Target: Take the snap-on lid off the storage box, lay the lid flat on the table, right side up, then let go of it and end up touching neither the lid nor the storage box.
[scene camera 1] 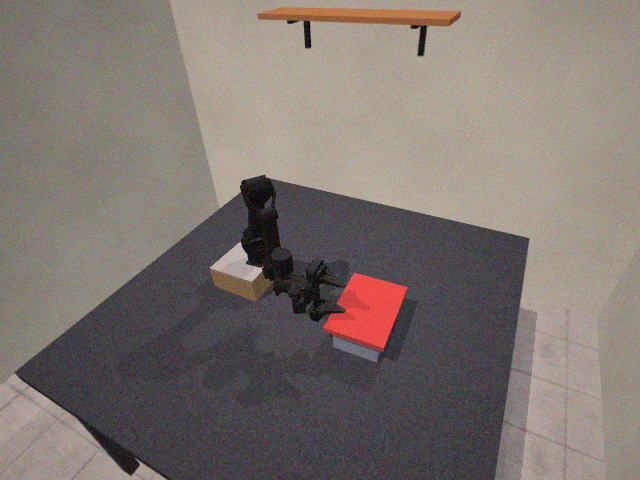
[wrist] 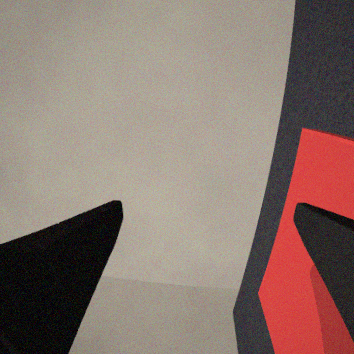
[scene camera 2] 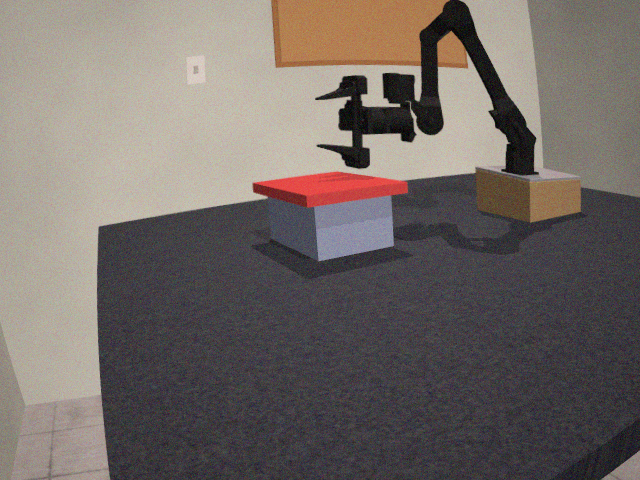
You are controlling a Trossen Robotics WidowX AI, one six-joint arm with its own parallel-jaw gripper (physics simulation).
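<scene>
The red lid (scene camera 1: 376, 308) (scene camera 2: 330, 187) (wrist: 285, 280) lies flat on top of the storage box, its rim overhanging the walls. The blue-grey storage box (scene camera 1: 356, 347) (scene camera 2: 355, 229) stands upright on the dark table (scene camera 1: 439, 403) (scene camera 2: 310, 361) (wrist: 320, 65). My gripper (scene camera 1: 344, 298) (scene camera 2: 316, 121) (wrist: 208, 210) is open and empty. It points level, one finger above the other, over the arm's side of the lid. In the scene camera 2 view a gap shows between the lower finger and the lid, and the finger's shadow falls on the lid.
The arm's base stands on a wooden block (scene camera 1: 233, 283) (scene camera 2: 555, 198) with a pale top. A wall shelf (scene camera 1: 356, 16) hangs high on the wall in the scene camera 1 view. A brown board (scene camera 2: 351, 36) and a light switch (scene camera 2: 195, 69) are on the wall in the scene camera 2 view.
</scene>
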